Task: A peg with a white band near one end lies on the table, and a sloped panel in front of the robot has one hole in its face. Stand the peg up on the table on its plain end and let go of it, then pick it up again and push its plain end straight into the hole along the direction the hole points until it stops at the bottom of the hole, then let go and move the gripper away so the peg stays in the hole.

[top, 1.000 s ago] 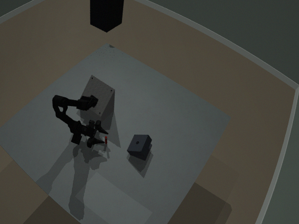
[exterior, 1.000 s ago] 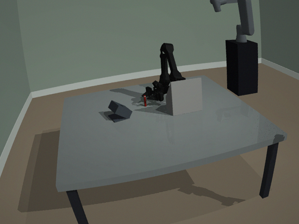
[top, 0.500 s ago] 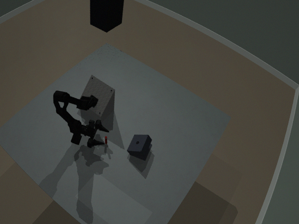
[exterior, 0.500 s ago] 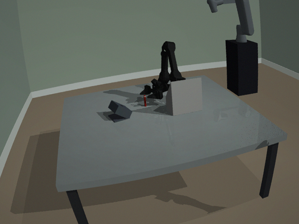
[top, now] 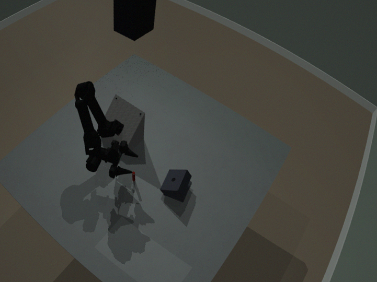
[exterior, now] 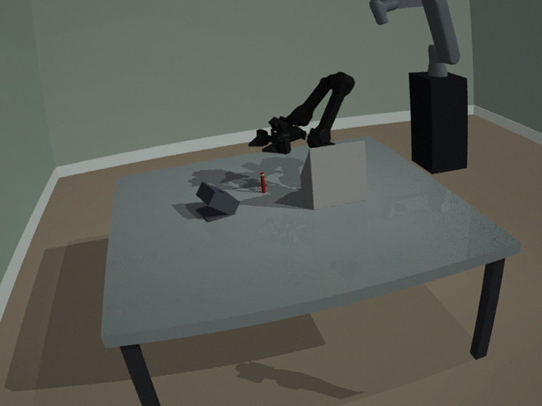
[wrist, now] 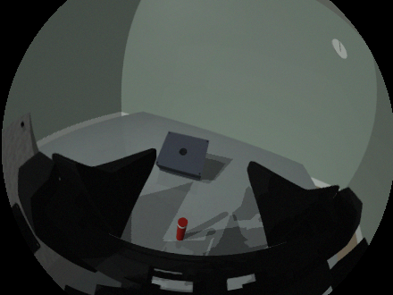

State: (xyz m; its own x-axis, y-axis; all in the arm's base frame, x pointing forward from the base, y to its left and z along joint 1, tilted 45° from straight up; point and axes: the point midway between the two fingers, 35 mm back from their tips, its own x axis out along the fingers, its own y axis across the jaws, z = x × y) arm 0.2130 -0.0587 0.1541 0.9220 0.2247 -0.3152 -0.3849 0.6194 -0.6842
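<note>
The red peg is 130 mm below my gripper tip and 10 mm behind it. Also, from my gripper tip: sloped panel (180 mm ahead, 130 mm below, 110 mm to the left).
</note>
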